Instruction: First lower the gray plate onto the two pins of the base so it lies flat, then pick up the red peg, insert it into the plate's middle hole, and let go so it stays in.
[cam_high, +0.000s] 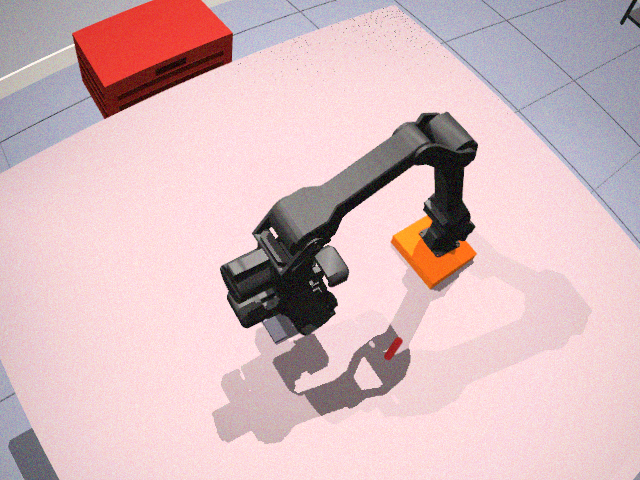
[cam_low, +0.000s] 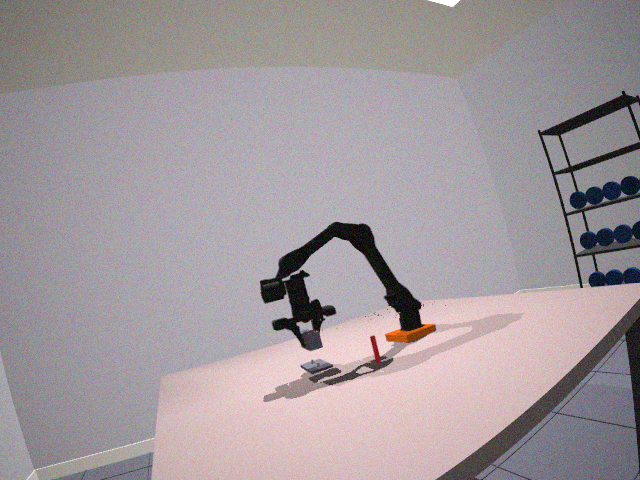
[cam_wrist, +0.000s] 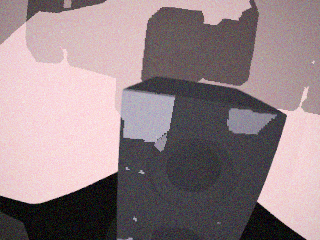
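The red peg lies 140 mm behind my gripper tip, 140 mm to the left of it and 40 mm below it. The rest, counted from my gripper tip: gray plate (30 mm above).
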